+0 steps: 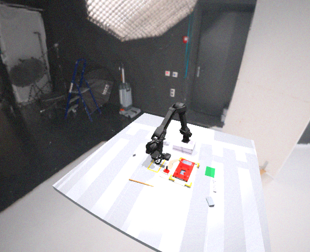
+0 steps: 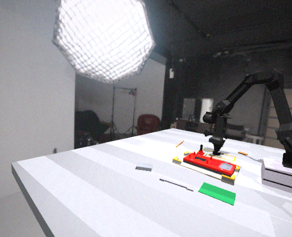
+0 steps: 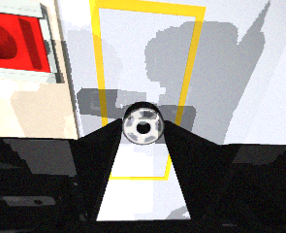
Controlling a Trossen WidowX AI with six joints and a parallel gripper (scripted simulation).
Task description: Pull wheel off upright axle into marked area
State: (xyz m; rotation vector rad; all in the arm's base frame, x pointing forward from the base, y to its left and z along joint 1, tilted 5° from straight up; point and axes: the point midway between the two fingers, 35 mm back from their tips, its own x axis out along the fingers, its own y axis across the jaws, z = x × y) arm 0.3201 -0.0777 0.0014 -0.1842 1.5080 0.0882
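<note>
Now: gripper tip right at the dark wheel. The rest, counted from my gripper tip: grey block 46 cm to the left, 10 cm ahead; green patch 37 cm to the left, 16 cm behind, 1 cm below; thin orange stick 23 cm ahead, 2 cm to the left, 1 cm below.
</note>
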